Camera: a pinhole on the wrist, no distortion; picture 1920 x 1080 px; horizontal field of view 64.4 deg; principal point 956.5 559.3 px. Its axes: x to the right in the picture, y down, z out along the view. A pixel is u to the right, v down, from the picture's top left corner.
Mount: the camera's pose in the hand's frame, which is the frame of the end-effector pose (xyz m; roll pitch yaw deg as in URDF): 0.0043 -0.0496 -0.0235 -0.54 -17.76 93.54
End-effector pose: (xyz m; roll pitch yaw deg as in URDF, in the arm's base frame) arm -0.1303 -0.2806 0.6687 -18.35 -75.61 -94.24
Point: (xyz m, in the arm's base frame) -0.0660 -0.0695 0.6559
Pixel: 1709.2 1034.1
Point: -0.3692 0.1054 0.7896
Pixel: 109.2 539.4
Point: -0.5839 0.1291 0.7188
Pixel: outside the picture
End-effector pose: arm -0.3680 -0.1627 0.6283 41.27 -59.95 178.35
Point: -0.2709 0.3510 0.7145
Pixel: 613.8 506.5
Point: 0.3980 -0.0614 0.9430
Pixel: outside the picture
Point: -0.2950 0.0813 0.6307
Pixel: 833.7 798.1
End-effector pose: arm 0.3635 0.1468 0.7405 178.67 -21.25 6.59
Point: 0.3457 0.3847 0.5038
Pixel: 398.5 1035.5
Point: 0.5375 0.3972 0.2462
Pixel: 920.0 564.3
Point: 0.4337 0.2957 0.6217
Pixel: 613.1 314.6
